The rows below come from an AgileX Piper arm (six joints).
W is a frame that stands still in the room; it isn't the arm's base.
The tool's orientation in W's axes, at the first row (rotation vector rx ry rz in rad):
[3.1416, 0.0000, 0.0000]
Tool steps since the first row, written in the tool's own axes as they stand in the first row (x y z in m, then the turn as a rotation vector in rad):
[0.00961, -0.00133, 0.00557, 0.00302, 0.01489, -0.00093]
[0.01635, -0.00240, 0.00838, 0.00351, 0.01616, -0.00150]
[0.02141, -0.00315, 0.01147, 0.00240, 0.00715, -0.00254]
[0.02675, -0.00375, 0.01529, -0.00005, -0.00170, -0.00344]
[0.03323, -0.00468, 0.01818, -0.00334, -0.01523, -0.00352]
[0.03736, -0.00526, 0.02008, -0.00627, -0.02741, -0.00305]
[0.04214, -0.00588, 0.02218, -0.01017, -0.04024, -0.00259]
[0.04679, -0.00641, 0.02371, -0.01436, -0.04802, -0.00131]
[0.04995, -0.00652, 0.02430, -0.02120, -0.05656, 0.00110]
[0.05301, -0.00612, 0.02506, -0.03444, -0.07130, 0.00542]
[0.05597, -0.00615, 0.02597, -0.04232, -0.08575, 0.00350]
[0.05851, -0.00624, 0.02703, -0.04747, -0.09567, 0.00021]
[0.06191, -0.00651, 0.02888, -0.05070, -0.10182, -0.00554]
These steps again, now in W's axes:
[0.00961, 0.00133, -0.00557, 0.00302, -0.01489, 0.00093]
[0.01635, 0.00240, -0.00838, 0.00351, -0.01616, 0.00150]
[0.02141, 0.00315, -0.01147, 0.00240, -0.00715, 0.00254]
[0.02675, 0.00375, -0.01529, -0.00005, 0.00170, 0.00344]
[0.03323, 0.00468, -0.01818, -0.00334, 0.01523, 0.00352]
[0.03736, 0.00526, -0.02008, -0.00627, 0.02741, 0.00305]
[0.04214, 0.00588, -0.02218, -0.01017, 0.04024, 0.00259]
[0.04679, 0.00641, -0.02371, -0.01436, 0.04802, 0.00131]
[0.04995, 0.00652, -0.02430, -0.02120, 0.05656, -0.00110]
[0.05301, 0.00612, -0.02506, -0.03444, 0.07130, -0.00542]
[0.05597, 0.00615, -0.02597, -0.04232, 0.08575, -0.00350]
[0.05851, 0.00624, -0.02703, -0.04747, 0.09567, -0.00021]
[0.06191, 0.00651, -0.02888, -0.05070, 0.10182, 0.00554]

